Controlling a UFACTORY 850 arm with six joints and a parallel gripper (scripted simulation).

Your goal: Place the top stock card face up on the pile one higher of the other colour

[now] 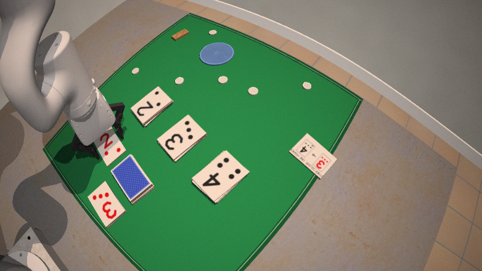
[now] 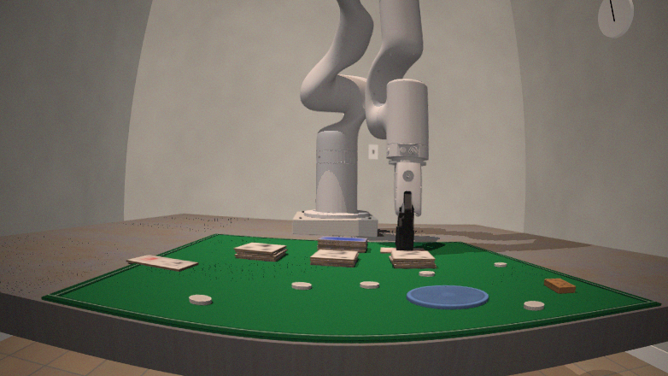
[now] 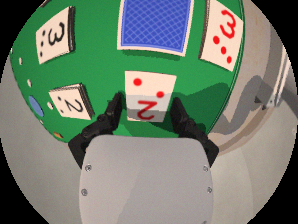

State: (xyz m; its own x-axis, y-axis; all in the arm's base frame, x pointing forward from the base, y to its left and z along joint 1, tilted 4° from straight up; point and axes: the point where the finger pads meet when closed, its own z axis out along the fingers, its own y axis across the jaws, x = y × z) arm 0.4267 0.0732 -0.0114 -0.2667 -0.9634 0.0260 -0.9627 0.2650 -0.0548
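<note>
The card is 20 mm below my hand. From my hand the other things lie so: green card cloth (150 mm ahead, 130 mm to the right, 30 mm below).
</note>
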